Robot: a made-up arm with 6 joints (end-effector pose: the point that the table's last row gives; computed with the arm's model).
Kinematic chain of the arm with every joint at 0, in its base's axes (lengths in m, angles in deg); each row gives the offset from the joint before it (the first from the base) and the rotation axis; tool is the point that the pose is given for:
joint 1: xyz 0 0 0.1 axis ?
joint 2: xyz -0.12 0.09 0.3 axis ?
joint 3: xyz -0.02 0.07 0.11 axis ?
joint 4: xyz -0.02 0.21 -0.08 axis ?
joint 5: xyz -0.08 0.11 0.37 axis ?
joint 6: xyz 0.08 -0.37 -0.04 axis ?
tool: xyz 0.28 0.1 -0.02
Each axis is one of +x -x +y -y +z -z.
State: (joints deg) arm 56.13 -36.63 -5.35 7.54 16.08 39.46
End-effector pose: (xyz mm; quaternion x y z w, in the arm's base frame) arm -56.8 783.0 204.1 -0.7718 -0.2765 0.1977 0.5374
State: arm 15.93 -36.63 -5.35 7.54 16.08 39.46
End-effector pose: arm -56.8 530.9 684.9 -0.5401 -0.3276 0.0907 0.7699
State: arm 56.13 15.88 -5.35 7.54 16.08 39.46
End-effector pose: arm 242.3 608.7 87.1 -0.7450 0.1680 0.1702 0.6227
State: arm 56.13 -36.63 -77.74 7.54 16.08 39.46
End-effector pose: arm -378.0 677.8 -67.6 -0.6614 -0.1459 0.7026 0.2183
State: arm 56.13 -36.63 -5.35 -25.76 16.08 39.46
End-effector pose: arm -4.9 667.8 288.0 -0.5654 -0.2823 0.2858 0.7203
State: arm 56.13 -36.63 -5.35 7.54 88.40 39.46
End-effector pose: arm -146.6 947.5 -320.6 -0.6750 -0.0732 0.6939 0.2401
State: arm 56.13 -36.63 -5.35 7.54 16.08 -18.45
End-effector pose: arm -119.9 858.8 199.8 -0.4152 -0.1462 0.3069 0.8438
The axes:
joint 1: -x
joint 2: +y
joint 3: -z
joint 4: -x
joint 5: +z
joint 6: -x

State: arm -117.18 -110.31 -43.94 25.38 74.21 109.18
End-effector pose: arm -160.0 -506.6 838.5 -0.7828 -0.1305 -0.4678 0.3891
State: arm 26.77 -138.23 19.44 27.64 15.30 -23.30
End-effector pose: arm -653.9 448.9 192.6 -0.0610 -0.8939 0.1686 0.4109
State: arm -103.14 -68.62 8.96 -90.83 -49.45 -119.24
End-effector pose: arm 172.2 56.0 90.9 -0.3321 0.1273 -0.1127 0.9278
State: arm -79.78 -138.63 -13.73 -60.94 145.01 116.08
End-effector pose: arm -428.0 481.1 454.2 0.5657 0.4471 0.3772 0.5811
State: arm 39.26 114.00 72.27 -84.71 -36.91 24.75
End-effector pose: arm -334.6 411.8 417.0 -0.3464 0.1363 -0.8907 0.2609
